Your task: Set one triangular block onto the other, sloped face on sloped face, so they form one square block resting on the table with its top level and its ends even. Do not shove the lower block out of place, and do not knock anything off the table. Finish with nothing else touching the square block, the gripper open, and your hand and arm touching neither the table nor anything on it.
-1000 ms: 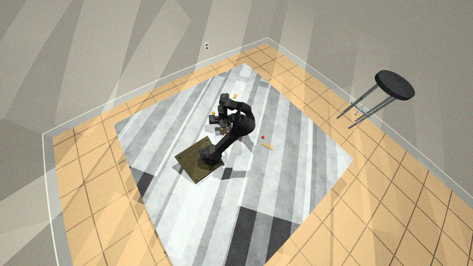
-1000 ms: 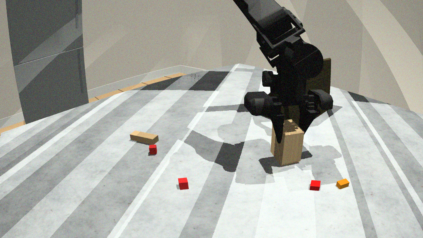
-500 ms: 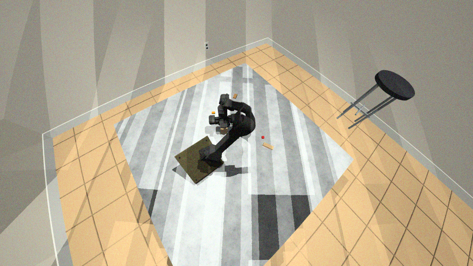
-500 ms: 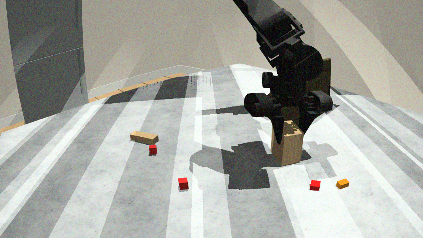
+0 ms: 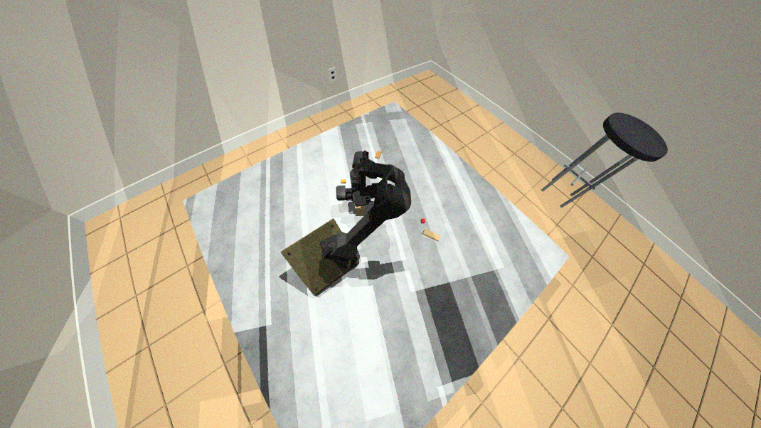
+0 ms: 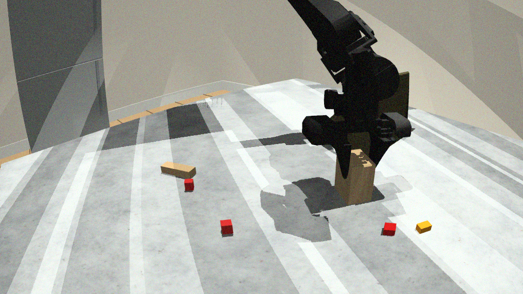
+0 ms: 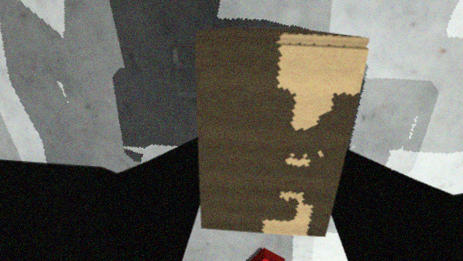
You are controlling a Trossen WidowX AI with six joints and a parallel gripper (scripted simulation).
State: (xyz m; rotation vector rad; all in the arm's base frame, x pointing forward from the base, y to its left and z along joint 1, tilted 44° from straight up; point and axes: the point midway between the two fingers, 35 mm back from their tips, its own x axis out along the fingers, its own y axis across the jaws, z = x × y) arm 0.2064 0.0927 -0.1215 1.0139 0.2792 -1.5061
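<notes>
My gripper tip is now 10 mm to the right of the triangular block and 10 mm below it. Also, from my gripper tip: orange block: 160 mm to the left, 40 mm below; flat tan plank: 290 mm to the right, 200 mm ahead, 30 mm below.
</notes>
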